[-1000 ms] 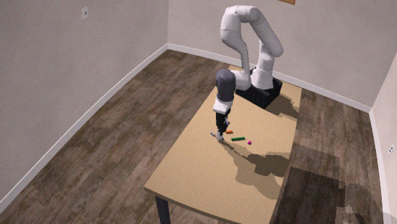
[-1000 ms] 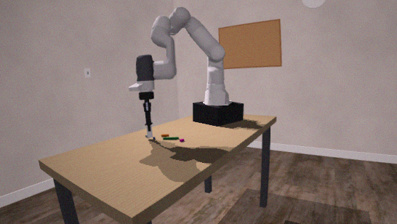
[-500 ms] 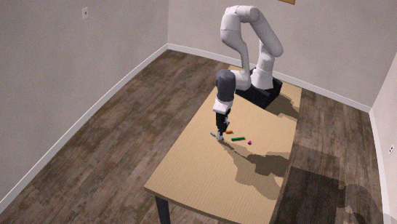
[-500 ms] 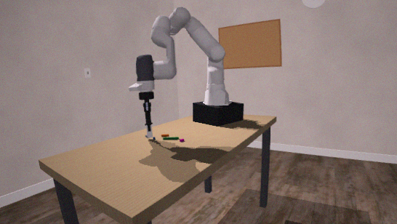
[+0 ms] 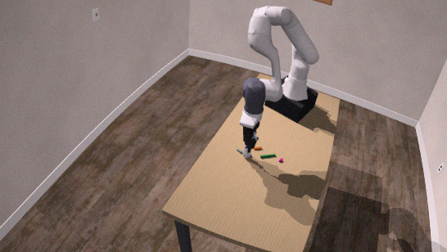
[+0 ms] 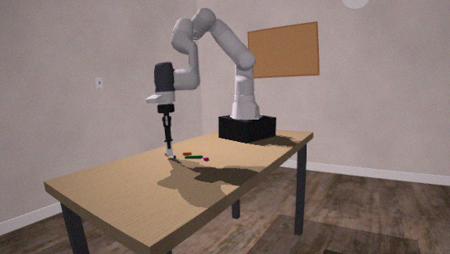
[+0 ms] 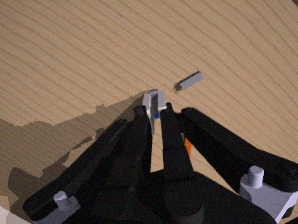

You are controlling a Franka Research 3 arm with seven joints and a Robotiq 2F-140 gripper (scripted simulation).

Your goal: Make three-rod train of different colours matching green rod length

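The blue rod is 1 cm behind my hand, 2 cm to the left of it and 4 cm below it. Also, from my hand: magenta rod: 4 cm behind, 18 cm to the left, 4 cm below; then green rod: 4 cm behind, 10 cm to the left, 4 cm below; then orange rod: 8 cm behind, 4 cm to the left, 4 cm below.
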